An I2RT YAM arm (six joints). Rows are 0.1 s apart.
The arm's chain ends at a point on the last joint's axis. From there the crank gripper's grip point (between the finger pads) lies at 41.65 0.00 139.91 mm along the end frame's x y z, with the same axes.
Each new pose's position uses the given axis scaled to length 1; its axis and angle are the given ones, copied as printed.
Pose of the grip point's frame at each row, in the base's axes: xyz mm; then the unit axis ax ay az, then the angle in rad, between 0 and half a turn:
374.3 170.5 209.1 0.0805 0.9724 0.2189 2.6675
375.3 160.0 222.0 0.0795 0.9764 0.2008 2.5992
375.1 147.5 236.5 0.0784 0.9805 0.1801 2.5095
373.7 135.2 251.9 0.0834 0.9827 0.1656 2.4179
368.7 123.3 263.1 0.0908 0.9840 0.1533 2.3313
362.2 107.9 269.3 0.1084 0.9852 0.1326 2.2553
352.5 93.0 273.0 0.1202 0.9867 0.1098 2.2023
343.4 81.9 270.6 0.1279 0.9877 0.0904 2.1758
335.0 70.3 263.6 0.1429 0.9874 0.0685 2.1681
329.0 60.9 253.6 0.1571 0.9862 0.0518 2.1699
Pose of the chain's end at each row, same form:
344.1 109.0 338.0 0.0805 0.9724 0.2189 2.6675
335.8 104.5 351.1 0.0795 0.9764 0.2008 2.5992
323.6 99.1 364.2 0.0784 0.9805 0.1801 2.5095
310.0 92.6 376.1 0.0834 0.9827 0.1656 2.4179
293.8 85.9 382.7 0.0908 0.9840 0.1533 2.3313
277.7 78.3 384.6 0.1084 0.9852 0.1326 2.2553
261.8 70.9 385.2 0.1202 0.9867 0.1098 2.2023
249.8 65.7 381.5 0.1279 0.9877 0.0904 2.1758
240.7 60.5 374.6 0.1429 0.9874 0.0685 2.1681
235.1 56.0 365.3 0.1571 0.9862 0.0518 2.1699

